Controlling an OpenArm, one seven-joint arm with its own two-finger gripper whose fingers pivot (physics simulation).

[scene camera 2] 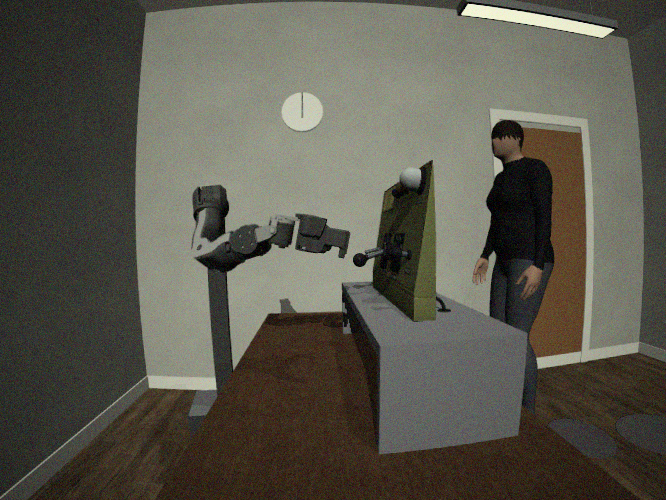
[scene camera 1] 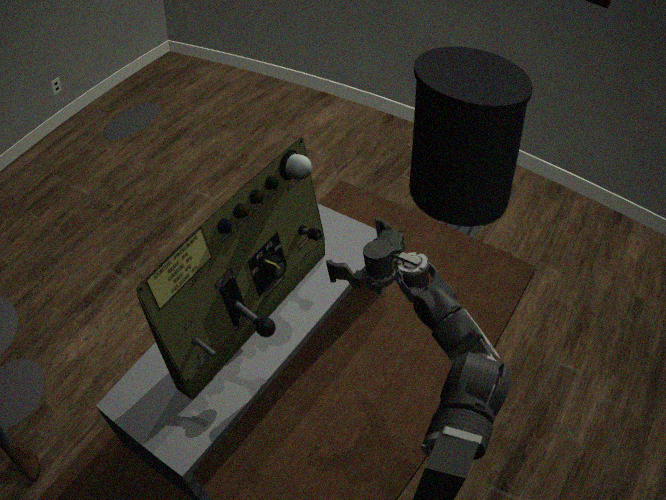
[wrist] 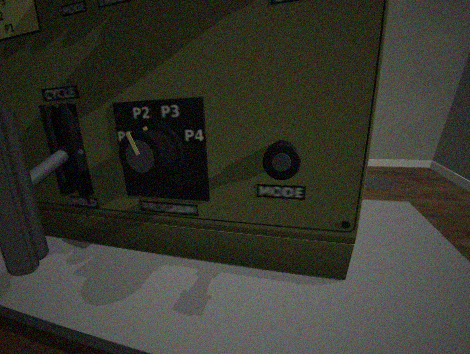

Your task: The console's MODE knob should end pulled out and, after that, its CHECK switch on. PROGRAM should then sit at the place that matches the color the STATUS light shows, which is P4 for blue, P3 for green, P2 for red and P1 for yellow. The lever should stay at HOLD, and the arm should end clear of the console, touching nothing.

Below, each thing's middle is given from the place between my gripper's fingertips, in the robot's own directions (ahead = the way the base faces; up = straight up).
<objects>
I see my gripper 120 mm short of the mode knob (wrist: 281,161), 30 mm to the left of it and 20 mm above it. From my hand the other things lie so: ball-ended lever (wrist: 52,163): 130 mm ahead, 210 mm to the left, 50 mm below.
</objects>
